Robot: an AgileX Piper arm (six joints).
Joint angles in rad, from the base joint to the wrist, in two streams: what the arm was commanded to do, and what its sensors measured. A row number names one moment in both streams.
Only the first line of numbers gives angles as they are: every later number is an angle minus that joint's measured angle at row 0.
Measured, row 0:
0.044 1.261 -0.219 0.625 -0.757 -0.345
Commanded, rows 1 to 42:
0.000 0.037 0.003 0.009 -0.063 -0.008
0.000 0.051 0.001 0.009 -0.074 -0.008
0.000 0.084 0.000 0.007 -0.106 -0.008
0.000 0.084 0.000 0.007 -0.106 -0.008
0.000 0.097 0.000 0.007 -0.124 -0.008
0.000 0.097 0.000 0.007 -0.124 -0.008
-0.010 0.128 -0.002 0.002 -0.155 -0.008
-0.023 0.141 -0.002 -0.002 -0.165 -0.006
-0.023 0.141 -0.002 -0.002 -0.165 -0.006
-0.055 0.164 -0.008 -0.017 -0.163 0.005
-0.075 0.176 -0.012 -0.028 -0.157 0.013
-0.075 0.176 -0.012 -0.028 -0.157 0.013
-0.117 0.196 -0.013 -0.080 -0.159 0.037
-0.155 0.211 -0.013 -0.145 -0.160 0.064
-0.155 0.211 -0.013 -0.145 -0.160 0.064
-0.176 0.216 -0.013 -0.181 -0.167 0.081
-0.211 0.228 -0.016 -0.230 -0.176 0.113
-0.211 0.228 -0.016 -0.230 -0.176 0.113
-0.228 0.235 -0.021 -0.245 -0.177 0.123
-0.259 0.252 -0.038 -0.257 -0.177 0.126
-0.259 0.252 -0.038 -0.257 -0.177 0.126
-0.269 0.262 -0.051 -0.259 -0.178 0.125
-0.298 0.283 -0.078 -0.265 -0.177 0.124
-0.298 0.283 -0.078 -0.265 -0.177 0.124
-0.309 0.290 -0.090 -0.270 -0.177 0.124
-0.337 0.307 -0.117 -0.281 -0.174 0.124
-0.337 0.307 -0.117 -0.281 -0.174 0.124
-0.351 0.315 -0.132 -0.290 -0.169 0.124
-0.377 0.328 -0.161 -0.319 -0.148 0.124
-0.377 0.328 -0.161 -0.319 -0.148 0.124
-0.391 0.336 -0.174 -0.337 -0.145 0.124
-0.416 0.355 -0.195 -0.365 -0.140 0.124
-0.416 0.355 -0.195 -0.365 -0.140 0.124
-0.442 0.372 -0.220 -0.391 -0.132 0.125
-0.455 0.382 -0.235 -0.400 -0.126 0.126
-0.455 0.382 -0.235 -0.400 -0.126 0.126
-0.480 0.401 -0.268 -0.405 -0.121 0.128
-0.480 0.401 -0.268 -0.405 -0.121 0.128
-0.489 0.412 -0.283 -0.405 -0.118 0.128
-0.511 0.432 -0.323 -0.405 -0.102 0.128
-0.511 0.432 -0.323 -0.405 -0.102 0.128
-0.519 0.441 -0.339 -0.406 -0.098 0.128
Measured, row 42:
-0.494 0.423 -0.293 -0.388 -0.111 0.123
